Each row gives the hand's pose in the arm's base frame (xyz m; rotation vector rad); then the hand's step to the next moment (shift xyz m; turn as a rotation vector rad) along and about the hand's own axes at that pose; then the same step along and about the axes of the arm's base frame.
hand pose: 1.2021 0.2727 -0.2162 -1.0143 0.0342 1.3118
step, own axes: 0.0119 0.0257 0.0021 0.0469 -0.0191 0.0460
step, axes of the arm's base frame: -0.0179 0.0083 -0.0205 0.0070 0.0668 0.0129
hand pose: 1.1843 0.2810 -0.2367 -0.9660 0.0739 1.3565
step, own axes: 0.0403 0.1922 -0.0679 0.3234 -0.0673 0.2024
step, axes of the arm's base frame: -0.1180 -0.0284 -0.1686 0.0487 0.3839 -0.0178
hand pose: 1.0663 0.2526 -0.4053 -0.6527 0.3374 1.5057
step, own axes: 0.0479 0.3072 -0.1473 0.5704 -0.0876 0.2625
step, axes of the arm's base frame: -0.2707 -0.0662 -0.2017 0.0730 0.6198 -0.1116
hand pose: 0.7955 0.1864 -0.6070 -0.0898 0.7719 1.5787
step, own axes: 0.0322 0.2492 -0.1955 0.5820 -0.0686 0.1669
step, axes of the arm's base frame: -0.3058 -0.0635 -0.0618 0.0177 0.5810 -0.1828
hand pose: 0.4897 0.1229 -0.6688 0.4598 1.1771 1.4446
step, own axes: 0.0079 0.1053 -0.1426 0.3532 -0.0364 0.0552
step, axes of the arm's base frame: -0.1725 -0.0319 0.0266 -0.0297 0.3353 -0.1258
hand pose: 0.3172 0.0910 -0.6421 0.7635 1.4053 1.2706
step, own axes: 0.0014 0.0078 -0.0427 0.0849 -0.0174 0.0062
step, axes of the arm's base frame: -0.0424 -0.0092 0.0024 -0.0123 0.0765 -0.0393
